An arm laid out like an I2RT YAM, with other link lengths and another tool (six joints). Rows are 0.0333 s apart.
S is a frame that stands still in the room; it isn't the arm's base.
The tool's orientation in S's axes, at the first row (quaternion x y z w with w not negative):
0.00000, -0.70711, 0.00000, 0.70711
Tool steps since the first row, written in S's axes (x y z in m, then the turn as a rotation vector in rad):
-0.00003, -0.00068, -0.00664, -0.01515, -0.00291, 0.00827
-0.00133, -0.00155, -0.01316, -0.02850, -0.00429, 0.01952
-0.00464, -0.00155, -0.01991, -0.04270, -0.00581, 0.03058
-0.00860, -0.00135, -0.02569, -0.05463, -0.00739, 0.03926
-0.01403, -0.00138, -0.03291, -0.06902, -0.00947, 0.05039
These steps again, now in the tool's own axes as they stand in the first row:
-0.00664, -0.00068, 0.00003, 0.00827, -0.00291, 0.01515
-0.01316, -0.00155, 0.00133, 0.01952, -0.00429, 0.02850
-0.01991, -0.00155, 0.00464, 0.03058, -0.00581, 0.04270
-0.02569, -0.00135, 0.00860, 0.03926, -0.00739, 0.05463
-0.03291, -0.00138, 0.01403, 0.05039, -0.00947, 0.06902

